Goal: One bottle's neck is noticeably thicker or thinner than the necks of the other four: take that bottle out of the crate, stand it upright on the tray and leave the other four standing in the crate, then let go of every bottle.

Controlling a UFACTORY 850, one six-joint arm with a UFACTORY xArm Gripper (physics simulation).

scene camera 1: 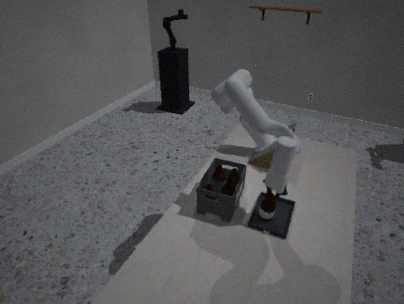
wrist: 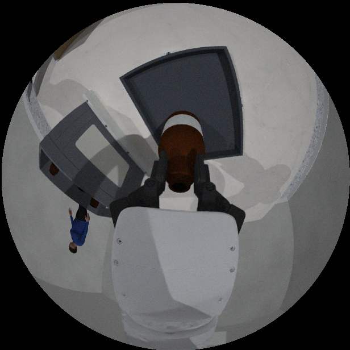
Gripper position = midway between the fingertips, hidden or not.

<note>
In view: the gripper (wrist: 181,159) and a bottle (wrist: 181,138).
</note>
